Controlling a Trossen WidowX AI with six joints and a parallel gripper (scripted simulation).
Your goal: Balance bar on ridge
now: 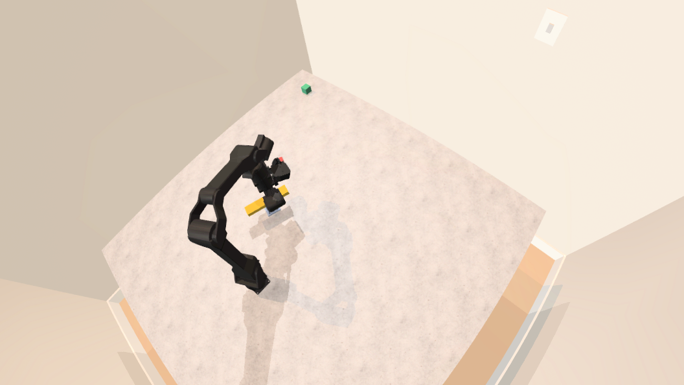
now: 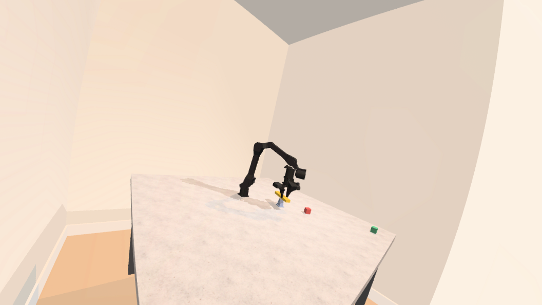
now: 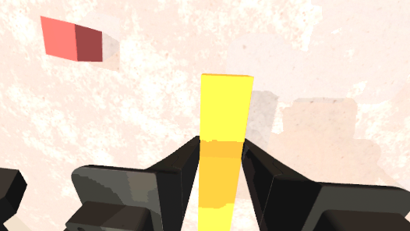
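The yellow bar is 3 cm behind my gripper tip and 1 cm to the left of it. Also, from my gripper tip: red cube 12 cm ahead, 12 cm to the left, 5 cm below; then green cube 49 cm ahead, 35 cm to the left, 5 cm below.
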